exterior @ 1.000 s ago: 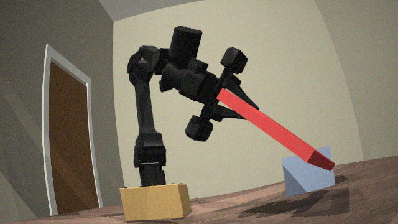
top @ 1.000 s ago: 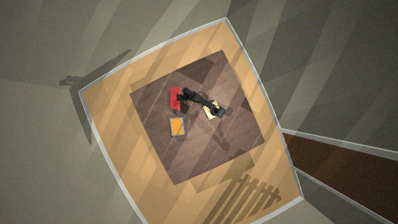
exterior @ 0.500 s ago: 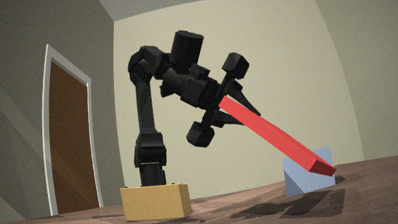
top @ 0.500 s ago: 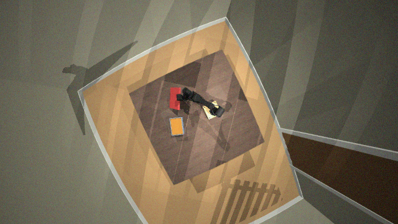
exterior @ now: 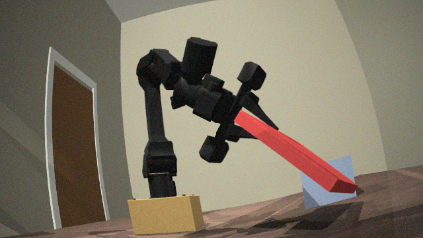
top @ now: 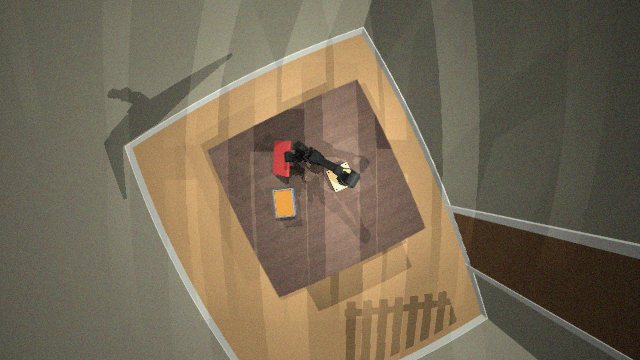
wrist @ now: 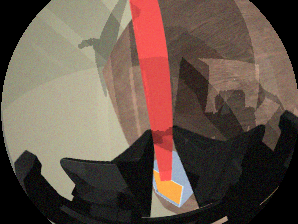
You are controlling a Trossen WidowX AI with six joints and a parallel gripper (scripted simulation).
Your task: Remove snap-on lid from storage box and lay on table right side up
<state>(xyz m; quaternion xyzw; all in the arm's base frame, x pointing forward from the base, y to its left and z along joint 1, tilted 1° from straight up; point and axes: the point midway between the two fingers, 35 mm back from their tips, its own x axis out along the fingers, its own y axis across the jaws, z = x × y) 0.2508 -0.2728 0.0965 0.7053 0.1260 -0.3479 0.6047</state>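
Right now my gripper tip is 50 mm short of the red lid, 40 mm to the left of it and 60 mm above it. From my gripper tip the other things lie so: blue storage box 170 mm ahead, 250 mm to the left, 110 mm below.
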